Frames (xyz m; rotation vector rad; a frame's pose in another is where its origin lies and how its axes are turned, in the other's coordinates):
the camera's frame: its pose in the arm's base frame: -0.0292 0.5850 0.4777 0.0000 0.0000 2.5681
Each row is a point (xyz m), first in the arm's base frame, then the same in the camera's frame.
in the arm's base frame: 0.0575 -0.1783 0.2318
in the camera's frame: -0.4870 0.5941 -0.2459
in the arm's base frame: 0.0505 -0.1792 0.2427
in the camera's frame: -0.4816 0.5987 -0.2350
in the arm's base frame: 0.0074 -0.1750 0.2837
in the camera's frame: -0.4431 0.6186 -0.1940
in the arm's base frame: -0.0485 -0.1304 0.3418
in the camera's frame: -0.3719 0.6114 -0.1359
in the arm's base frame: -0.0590 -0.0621 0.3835
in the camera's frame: -0.3261 0.5597 -0.0942
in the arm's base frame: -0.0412 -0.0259 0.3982
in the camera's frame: -0.3214 0.5197 -0.0795
